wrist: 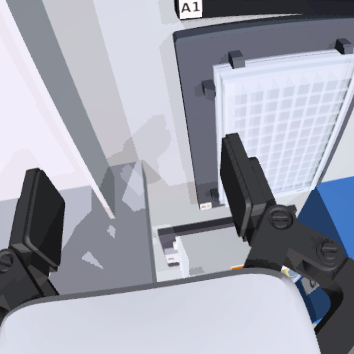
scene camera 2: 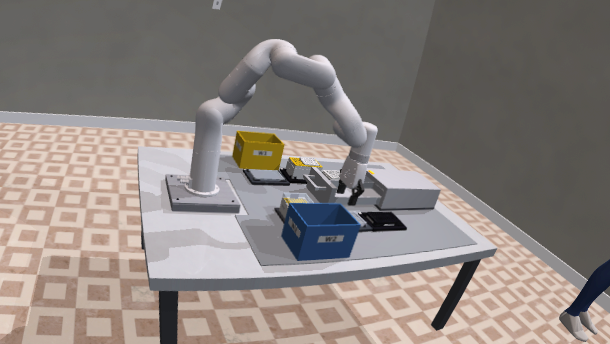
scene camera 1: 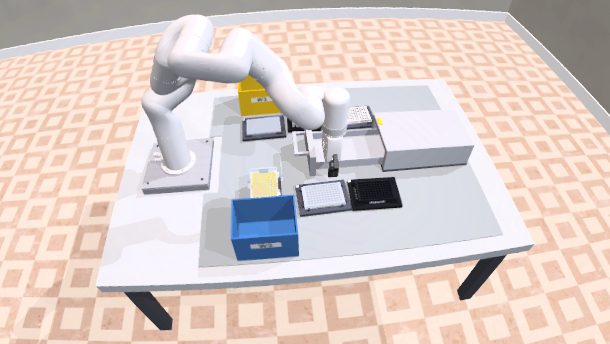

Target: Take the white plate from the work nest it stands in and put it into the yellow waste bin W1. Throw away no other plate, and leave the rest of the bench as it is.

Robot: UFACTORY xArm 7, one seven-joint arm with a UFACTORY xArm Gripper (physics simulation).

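Seen in the pictures: gripper, fingertip midpoint: (wrist: 134, 168) (scene camera 2: 345, 199) (scene camera 1: 330, 165); arm's base, origin of the base link: (scene camera 2: 201, 189) (scene camera 1: 178, 162).
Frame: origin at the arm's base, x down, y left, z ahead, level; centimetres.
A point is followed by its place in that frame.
A white gridded plate (scene camera 1: 322, 194) @(x 0.2, y -12.1, z 50.2 cm) (wrist: 287, 120) @(x 0.0, y -11.5, z 53.1 cm) sits flat in a dark grey nest (scene camera 1: 325, 211) @(x 1.5, y -17.8, z 51.2 cm) (wrist: 191, 115) @(x 1.3, y -5.9, z 52.6 cm) at the front; the blue bin mostly hides it in scene camera 2. Another white plate (scene camera 1: 358, 116) @(x 0.0, y 26.2, z 64.0 cm) (scene camera 2: 331, 174) @(x 0.1, y 26.8, z 58.3 cm) stands in a rear nest behind the drawer. My gripper (scene camera 1: 333, 167) @(x -2.6, y -2.4, z 52.8 cm) (scene camera 2: 349, 192) @(x -2.6, y -2.4, z 52.8 cm) (wrist: 134, 168) @(x -2.6, y -2.4, z 52.8 cm) is open and empty, pointing down near the open drawer, apart from both plates. In the wrist view its right finger overlaps the front plate's edge. The yellow bin W1 (scene camera 1: 259, 103) @(x -3.1, y 29.4, z 25.7 cm) (scene camera 2: 259, 154) @(x -4.2, y 29.3, z 25.5 cm) stands at the back left, partly behind the arm in scene camera 1.
A drawer (scene camera 1: 360, 147) @(x 0.8, y 9.9, z 63.7 cm) extends from the white cabinet (scene camera 1: 425, 137) @(x -7.7, y 7.2, z 85.4 cm) (scene camera 2: 410, 192) @(x -6.0, y 1.7, z 84.2 cm). A black plate (scene camera 1: 374, 191) @(x 0.5, y -10.3, z 66.9 cm) (scene camera 2: 384, 220) @(x 0.3, y -12.1, z 66.3 cm) sits right of the front nest. The blue bin W2 (scene camera 1: 265, 230) @(x 2.1, y -25.0, z 33.3 cm) (scene camera 2: 322, 232) @(x -7.3, y -34.9, z 31.4 cm) (wrist: 335, 210) @(x -1.0, y -20.8, z 42.1 cm) and a yellow tip box (scene camera 1: 264, 184) @(x -5.2, y -13.1, z 32.4 cm) stand left. A pale flat plate (scene camera 1: 265, 126) @(x 0.6, y 20.0, z 28.8 cm) lies before W1.
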